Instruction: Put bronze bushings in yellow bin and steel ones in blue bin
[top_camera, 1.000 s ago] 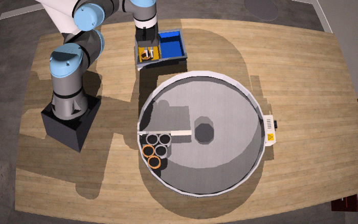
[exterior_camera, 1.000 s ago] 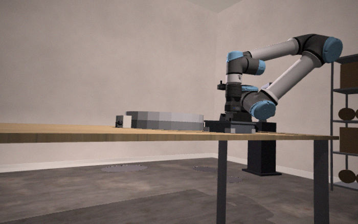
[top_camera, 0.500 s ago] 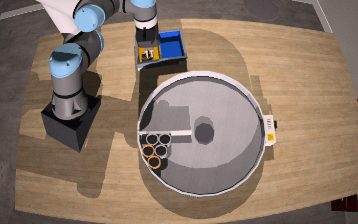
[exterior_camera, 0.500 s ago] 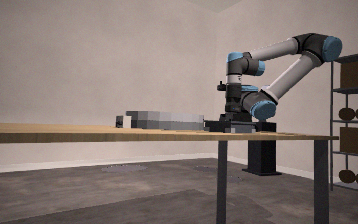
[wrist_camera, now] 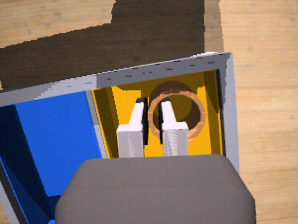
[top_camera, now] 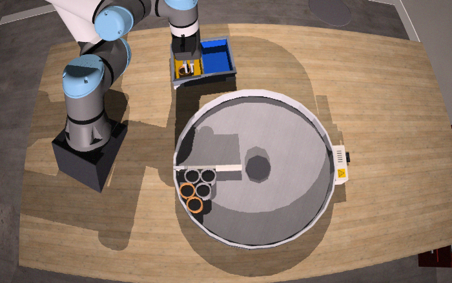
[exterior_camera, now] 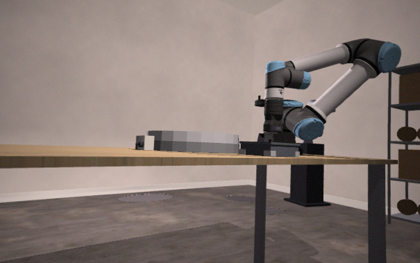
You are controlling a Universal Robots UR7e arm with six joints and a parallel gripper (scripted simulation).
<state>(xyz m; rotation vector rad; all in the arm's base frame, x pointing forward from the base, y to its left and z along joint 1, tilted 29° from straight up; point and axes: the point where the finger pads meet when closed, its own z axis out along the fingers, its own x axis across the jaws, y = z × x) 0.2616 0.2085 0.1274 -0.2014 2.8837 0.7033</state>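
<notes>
Now: hand 3 cm short of the bin, 5 cm to the right of it and 2 cm above it. The rest, counted from my hand: turntable (22 cm ahead, 27 cm to the right, 1 cm above).
</notes>
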